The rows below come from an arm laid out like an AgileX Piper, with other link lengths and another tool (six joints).
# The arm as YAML. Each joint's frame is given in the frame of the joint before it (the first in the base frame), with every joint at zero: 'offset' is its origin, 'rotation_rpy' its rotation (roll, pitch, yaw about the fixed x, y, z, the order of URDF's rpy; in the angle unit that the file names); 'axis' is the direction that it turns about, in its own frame. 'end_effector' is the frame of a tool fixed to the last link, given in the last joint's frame.
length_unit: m
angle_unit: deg
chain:
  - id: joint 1
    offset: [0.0, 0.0, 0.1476]
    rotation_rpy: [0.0, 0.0, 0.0]
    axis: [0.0, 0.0, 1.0]
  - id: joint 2
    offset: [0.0, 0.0, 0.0]
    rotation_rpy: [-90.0, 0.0, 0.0]
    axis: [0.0, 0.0, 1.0]
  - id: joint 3
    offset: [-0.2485, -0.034, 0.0]
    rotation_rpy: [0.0, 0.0, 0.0]
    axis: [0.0, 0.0, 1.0]
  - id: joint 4
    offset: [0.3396, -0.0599, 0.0]
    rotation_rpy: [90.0, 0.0, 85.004]
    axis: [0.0, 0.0, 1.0]
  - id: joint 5
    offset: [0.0, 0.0, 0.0]
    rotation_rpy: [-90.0, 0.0, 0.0]
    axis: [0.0, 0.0, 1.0]
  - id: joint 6
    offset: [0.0, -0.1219, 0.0]
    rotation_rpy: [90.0, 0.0, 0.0]
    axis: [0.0, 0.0, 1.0]
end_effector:
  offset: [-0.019, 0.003, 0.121]
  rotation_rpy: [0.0, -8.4, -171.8]
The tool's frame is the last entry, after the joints.
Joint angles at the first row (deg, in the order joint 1, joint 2, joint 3, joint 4, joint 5, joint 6):
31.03, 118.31, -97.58, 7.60, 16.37, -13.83
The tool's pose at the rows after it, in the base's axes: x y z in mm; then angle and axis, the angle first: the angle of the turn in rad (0 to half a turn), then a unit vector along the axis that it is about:
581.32, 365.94, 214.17, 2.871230, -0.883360, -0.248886, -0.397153
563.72, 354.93, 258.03, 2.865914, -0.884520, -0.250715, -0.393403
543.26, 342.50, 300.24, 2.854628, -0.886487, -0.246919, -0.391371
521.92, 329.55, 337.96, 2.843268, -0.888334, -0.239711, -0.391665
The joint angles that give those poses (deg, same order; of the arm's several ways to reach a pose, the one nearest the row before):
30.75, 113.21, -97.58, 7.54, 22.03, -14.15
30.46, 107.62, -97.58, 7.46, 28.03, -13.83
30.26, 102.12, -97.58, 7.21, 33.61, -12.59
30.21, 97.04, -97.56, 6.59, 38.42, -10.72

